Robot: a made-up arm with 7 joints.
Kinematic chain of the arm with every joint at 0, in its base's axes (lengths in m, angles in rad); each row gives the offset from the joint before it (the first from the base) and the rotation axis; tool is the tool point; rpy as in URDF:
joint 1: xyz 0 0 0.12 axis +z
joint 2: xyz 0 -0.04 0.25 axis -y
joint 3: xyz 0 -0.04 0.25 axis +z
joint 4: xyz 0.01 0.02 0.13 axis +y
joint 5: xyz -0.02 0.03 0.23 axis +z
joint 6: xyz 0 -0.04 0.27 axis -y
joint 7: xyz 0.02 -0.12 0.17 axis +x
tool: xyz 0 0 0 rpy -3.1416 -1.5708 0
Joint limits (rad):
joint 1: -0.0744..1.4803
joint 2: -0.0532..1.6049
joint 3: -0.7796..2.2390
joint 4: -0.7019..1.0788
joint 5: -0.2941..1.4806
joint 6: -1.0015..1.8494
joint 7: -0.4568..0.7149
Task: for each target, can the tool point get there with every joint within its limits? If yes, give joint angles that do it. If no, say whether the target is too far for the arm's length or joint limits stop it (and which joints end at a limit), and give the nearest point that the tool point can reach.
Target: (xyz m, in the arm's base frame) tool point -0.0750 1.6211 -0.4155
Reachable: no: too far | nearest point -0.5178 0.5678 0.0710 | short by 1.242 m
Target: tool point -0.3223 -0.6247 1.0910
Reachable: yes | joints 1.0913 1.0871 0.5867 0.3469 0.0243 -0.4690 0.0364
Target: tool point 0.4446 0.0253 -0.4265
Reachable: no: joint limits stop it (at a limit: joint 1, joint 2, joint 4, joint 5, joint 6) | nearest point 0.2210 -0.6009 -0.0805 | short by 0.750 m
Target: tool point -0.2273 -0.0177 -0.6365
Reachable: no: joint limits stop it (at a limit: joint 2, joint 3, joint 4, joint 5, joint 6) | nearest point -0.5631 -0.0439 -0.1605 | short by 0.583 m
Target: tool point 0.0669 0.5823 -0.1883
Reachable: no: joint limits stop it (at a limit: joint 1, joint 2, joint 4, joint 6) | nearest point -0.4296 0.4241 -0.0413 | short by 0.541 m
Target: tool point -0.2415 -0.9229 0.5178
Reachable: yes | joints 1.1305 1.4654 1.0605 0.2467 -0.1213 1.4876 -0.2178
